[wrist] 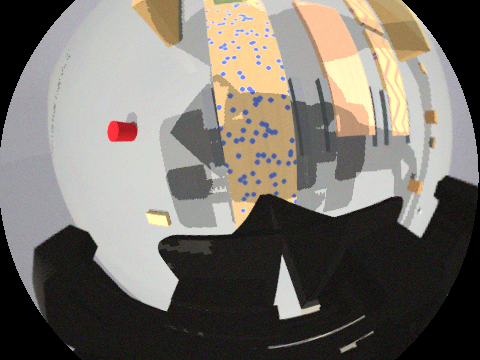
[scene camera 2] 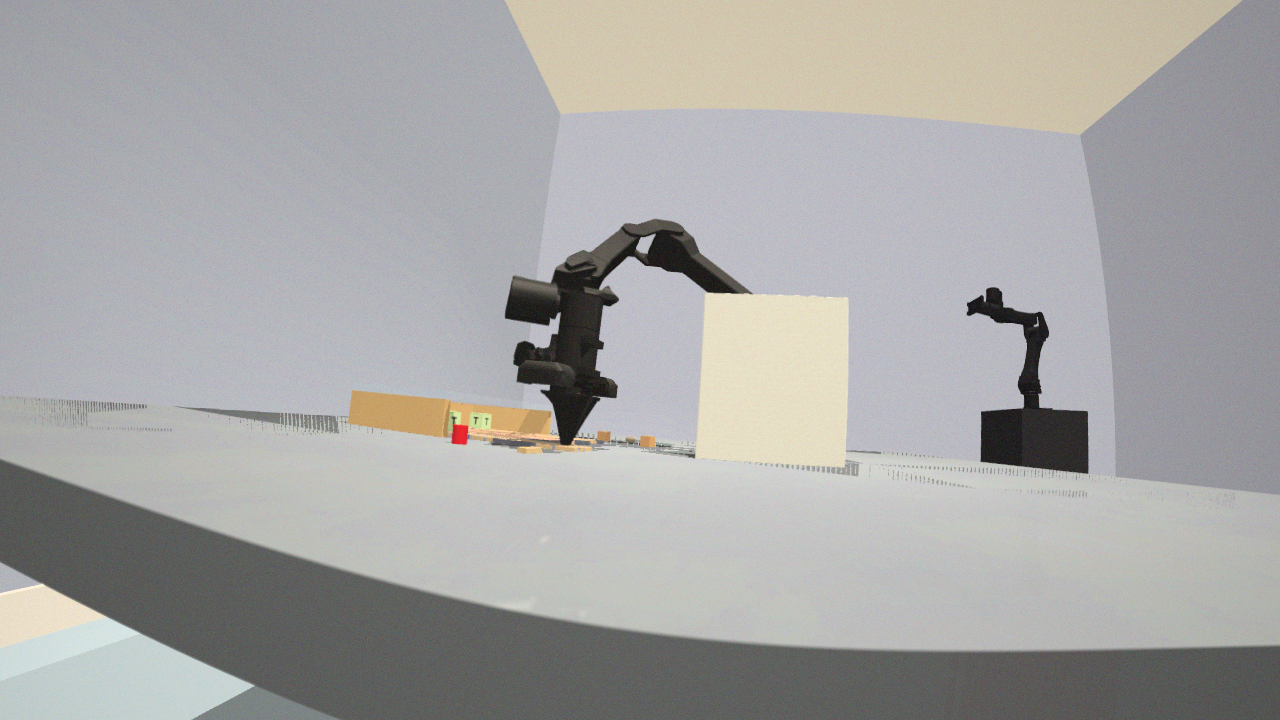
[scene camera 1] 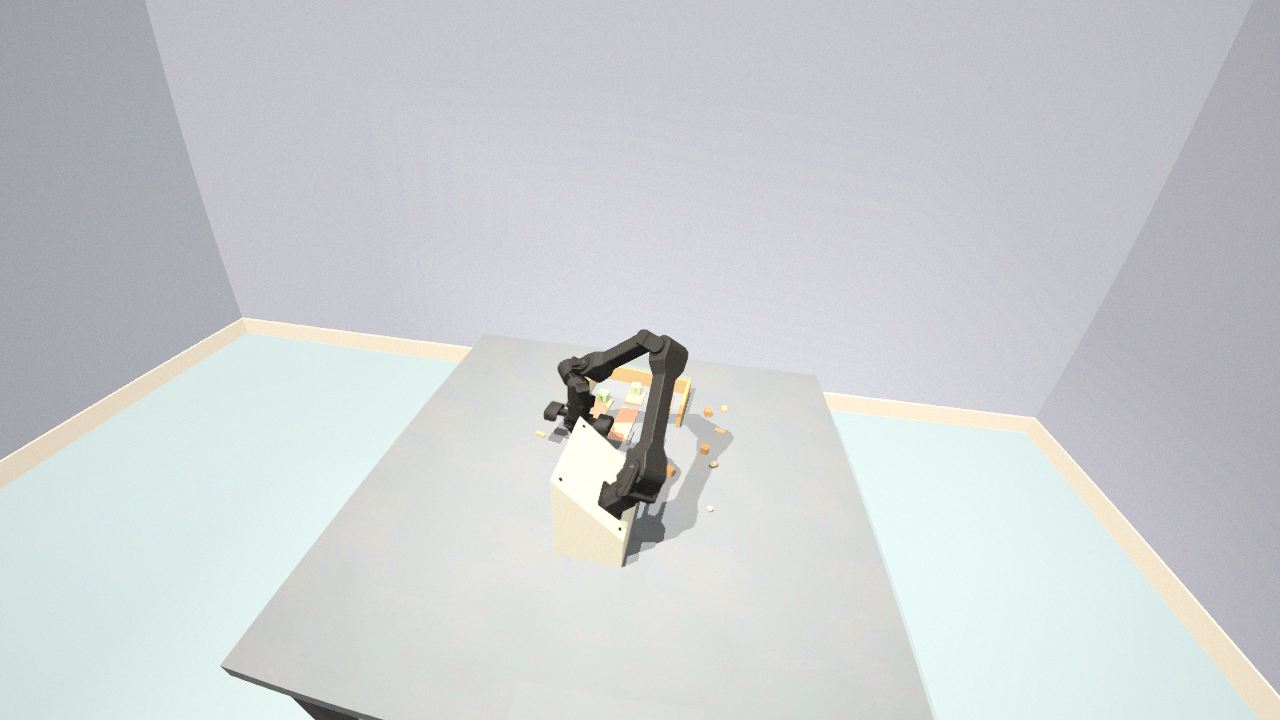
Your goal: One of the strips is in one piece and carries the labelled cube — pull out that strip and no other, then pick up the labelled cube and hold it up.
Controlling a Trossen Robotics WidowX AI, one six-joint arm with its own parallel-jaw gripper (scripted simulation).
I see my gripper (scene camera 2: 565, 445).
My gripper also shows in the wrist view (wrist: 265, 199) and in scene camera 1 (scene camera 1: 578, 440).
